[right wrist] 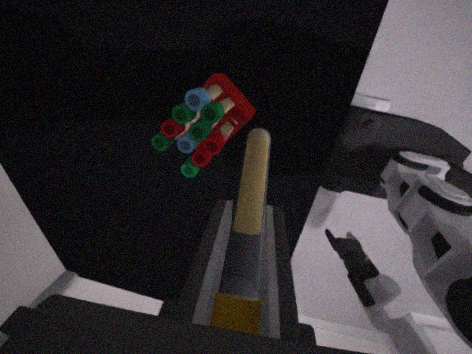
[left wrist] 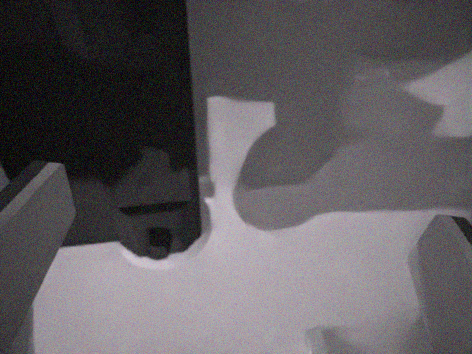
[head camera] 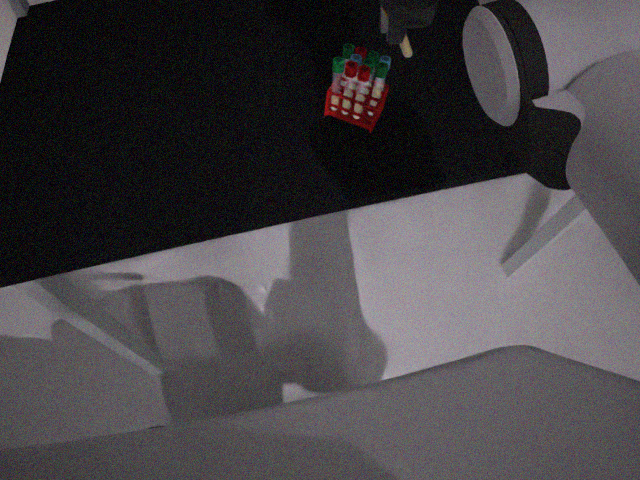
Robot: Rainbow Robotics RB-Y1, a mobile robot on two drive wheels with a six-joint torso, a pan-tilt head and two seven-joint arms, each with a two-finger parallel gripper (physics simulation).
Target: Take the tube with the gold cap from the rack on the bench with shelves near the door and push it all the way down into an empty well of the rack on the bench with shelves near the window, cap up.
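Places are measured from the robot's base along level axes (x ahead, y left, z up), in millimetres.
Pixels of known places: left gripper, fingertip midpoint: (right wrist: 337, 231) (left wrist: 246, 212); right gripper, fingertip midpoint: (right wrist: 247, 214) (head camera: 390, 36); robot's base, origin of the base link: (right wrist: 339, 143).
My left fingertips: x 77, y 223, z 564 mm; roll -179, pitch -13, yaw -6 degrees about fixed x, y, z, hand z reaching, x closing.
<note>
For each thing: its top centre in the pictures, then the offset to it from my left fingertips. Level surfaces: height alone.
- tube with the gold cap, middle of its top: (right wrist: 224, 340) dy -481, dx +407, dz +626 mm
- red rack, middle of its top: (right wrist: 209, 121) (head camera: 358, 88) dy -473, dx +481, dz +409 mm
- dark bench, its level: dz +351 mm
- pale floor, its level: dz -563 mm
My right gripper (head camera: 395, 40) (right wrist: 247, 214) is shut on the tube with the gold cap (head camera: 406, 48) (right wrist: 252, 185). The gold cap (right wrist: 236, 312) is at the palm side and the tan-filled end points out past the fingertips, downward in the head view. A red rack (head camera: 372, 121) (right wrist: 246, 108) stands on the dark bench (head camera: 155, 129) (right wrist: 125, 220) with several green-, red- and blue-capped tubes. The held tube is apart from the rack, above and to its right in the head view. In the right wrist view, bare rack top shows near its right corner. My left gripper (left wrist: 246, 212) is open and empty.
The bench's edge (head camera: 232, 233) crosses the head view, with pale floor (head camera: 439, 268) below it. My right arm (head camera: 610, 108) is at the right. In the right wrist view, white robot parts (right wrist: 425, 215) show at the right. A pale wall-like surface (right wrist: 22, 225) is at the left.
</note>
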